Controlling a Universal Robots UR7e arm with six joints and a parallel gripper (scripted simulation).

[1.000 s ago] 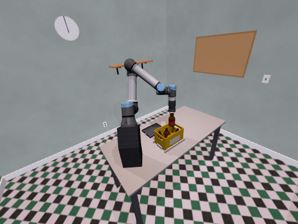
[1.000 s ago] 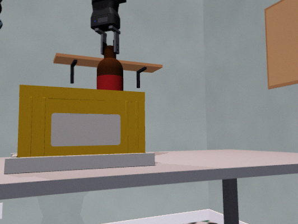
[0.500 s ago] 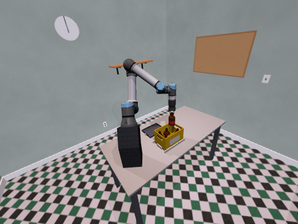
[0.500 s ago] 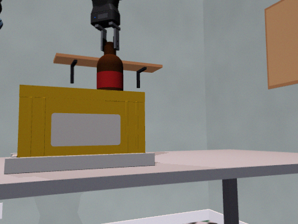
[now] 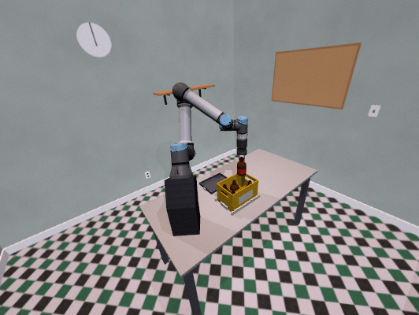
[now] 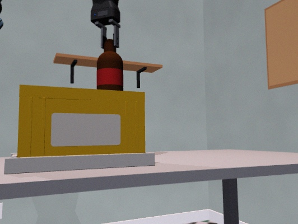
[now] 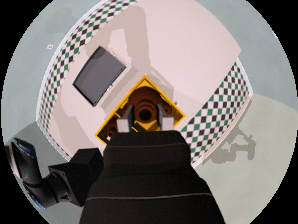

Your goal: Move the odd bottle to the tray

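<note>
My gripper is now 70 mm above the brown bottle. Round my hand: dark tray: 130 mm behind, 220 mm to the left, 330 mm below; crate: 80 mm behind, 60 mm to the right, 250 mm below.
</note>
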